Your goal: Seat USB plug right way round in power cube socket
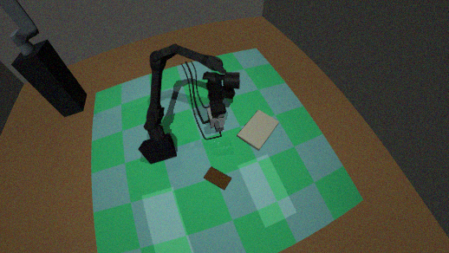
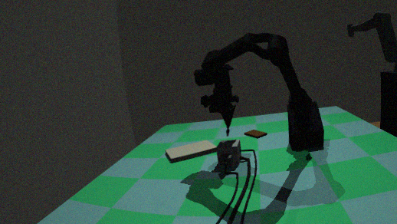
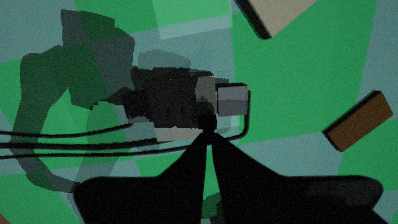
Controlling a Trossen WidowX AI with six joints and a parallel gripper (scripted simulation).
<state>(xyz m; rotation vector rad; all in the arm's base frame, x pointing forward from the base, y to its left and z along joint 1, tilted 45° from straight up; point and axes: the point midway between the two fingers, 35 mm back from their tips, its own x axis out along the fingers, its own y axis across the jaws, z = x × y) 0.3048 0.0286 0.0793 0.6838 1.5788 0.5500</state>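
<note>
My gripper tip is now 2 cm above the USB plug. Also, from my gripper tip: small brown block 8 cm behind, 29 cm to the right, 13 cm below.
</note>
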